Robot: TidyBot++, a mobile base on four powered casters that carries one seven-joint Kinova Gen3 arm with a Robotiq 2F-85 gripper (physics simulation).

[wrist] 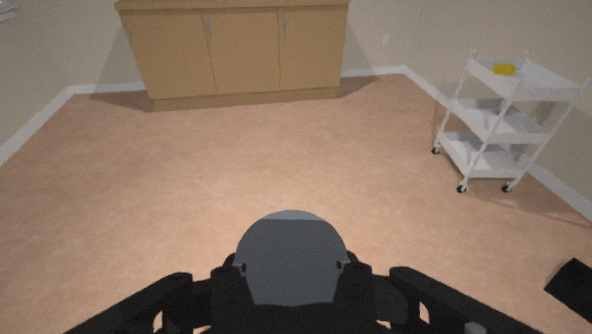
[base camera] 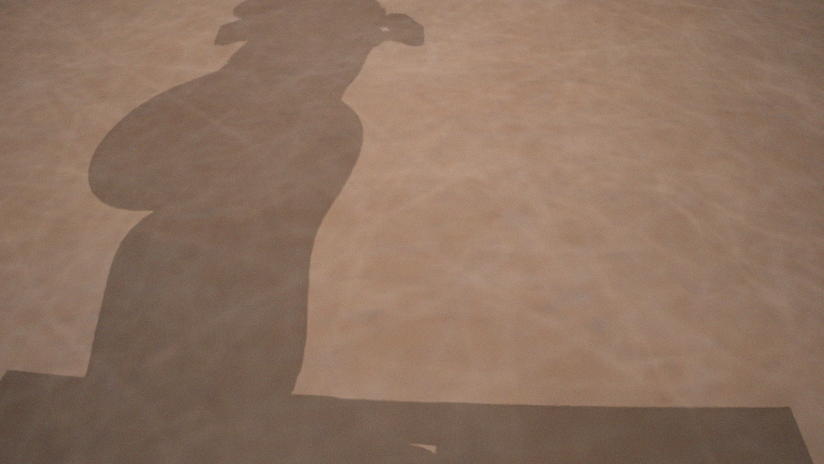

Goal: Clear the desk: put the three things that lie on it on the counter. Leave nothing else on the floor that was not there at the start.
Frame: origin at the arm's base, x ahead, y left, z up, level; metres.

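Seen in the pictures: gripper, fingertip midpoint: (wrist: 291, 259).
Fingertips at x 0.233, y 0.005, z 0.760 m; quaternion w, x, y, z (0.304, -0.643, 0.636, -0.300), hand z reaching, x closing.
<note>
Pixels of each thing's middle, then the offset from my fingertips to it. "spot": a spot on its surface instead. Level surfaces: height alone.
- blue-grey object at the middle of its body: (wrist: 291, 285) 0.014 m back, 0.000 m left, 0.004 m down
- white three-tier cart at a spot on its surface: (wrist: 555, 93) spot: 1.179 m ahead, 1.330 m right, 0.456 m down
- black object at a spot on its surface: (wrist: 575, 287) spot: 0.533 m ahead, 1.371 m right, 1.153 m down
- floor at its surface level: 1.157 m down
My gripper (wrist: 291, 259) is shut on a blue-grey object (wrist: 291, 250) with a rounded top, at the bottom middle of the wrist view. The fingers press on both of its sides, and its lower part is hidden. The counter (wrist: 235, 55), light wood with three doors, stands against the far wall at the top of the wrist view, well beyond the gripper. Its top shows as a thin strip at the frame's upper edge. The desk does not show in either view.
A white three-tier cart (wrist: 555, 93) on casters stands at the right wall, with a yellow thing (wrist: 504, 69) on its top tier. A black object (wrist: 575, 287) lies at the lower right. The base camera shows floor (base camera: 576, 230) with the robot's shadow.
</note>
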